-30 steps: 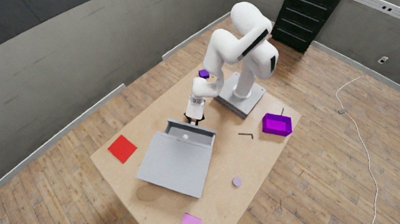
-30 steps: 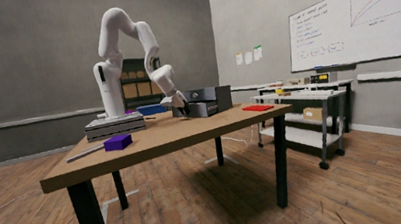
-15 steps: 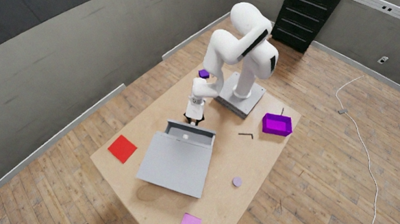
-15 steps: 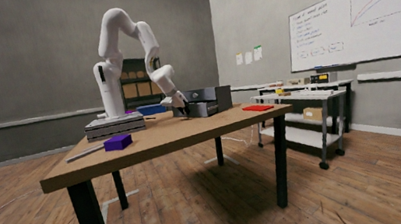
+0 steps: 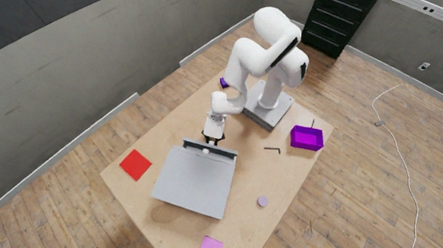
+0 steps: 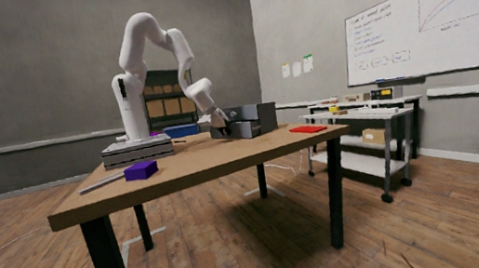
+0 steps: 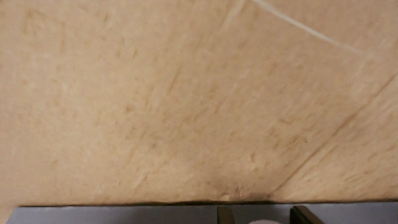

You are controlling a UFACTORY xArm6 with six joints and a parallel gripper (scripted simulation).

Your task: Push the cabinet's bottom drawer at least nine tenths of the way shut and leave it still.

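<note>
The bottom drawer lies 12 cm ahead of my hand, 5 cm to the left of it and 2 cm below it. The rest, counted from my hand: grey cabinet (17 cm ahead, 7 cm to the left, 3 cm above); then lilac disc (39 cm to the left, 7 cm ahead, 4 cm below); then red square (36 cm ahead, 26 cm to the right, 4 cm below).
</note>
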